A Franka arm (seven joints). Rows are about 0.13 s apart.
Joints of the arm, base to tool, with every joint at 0 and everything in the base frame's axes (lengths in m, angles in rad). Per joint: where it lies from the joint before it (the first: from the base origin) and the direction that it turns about. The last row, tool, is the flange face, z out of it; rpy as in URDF.
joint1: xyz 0 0 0.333 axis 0 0 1
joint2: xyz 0 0 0 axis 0 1 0
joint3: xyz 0 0 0.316 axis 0 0 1
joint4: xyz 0.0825 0 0 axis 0 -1 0
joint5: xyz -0.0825 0 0.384 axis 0 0 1
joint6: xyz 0 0 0 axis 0 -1 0
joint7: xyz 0.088 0 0 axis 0 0 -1
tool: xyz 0 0 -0.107 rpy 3.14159 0 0
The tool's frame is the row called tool.
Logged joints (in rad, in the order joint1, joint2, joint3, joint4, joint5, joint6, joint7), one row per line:
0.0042 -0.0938 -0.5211 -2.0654 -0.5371 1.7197 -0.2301
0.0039 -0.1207 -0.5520 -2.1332 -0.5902 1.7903 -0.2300
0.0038 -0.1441 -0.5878 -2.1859 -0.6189 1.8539 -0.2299
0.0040 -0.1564 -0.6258 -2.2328 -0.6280 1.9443 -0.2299
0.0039 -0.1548 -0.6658 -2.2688 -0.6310 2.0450 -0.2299
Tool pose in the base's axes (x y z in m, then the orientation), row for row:
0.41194 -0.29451 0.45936 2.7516 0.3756 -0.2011
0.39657 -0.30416 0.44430 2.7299 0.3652 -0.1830
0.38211 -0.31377 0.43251 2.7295 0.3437 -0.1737
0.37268 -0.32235 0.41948 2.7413 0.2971 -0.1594
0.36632 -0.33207 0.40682 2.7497 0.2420 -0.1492
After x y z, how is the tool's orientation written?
As angles about the fixed x, y, z axes (roll, pitch, yaw), in radians.
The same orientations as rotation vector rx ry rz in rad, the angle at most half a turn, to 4 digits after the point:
2.7334 -0.1725 -0.5718
2.7125 -0.1438 -0.5509
2.7142 -0.1374 -0.5188
2.7302 -0.1348 -0.4517
2.7429 -0.1385 -0.3735

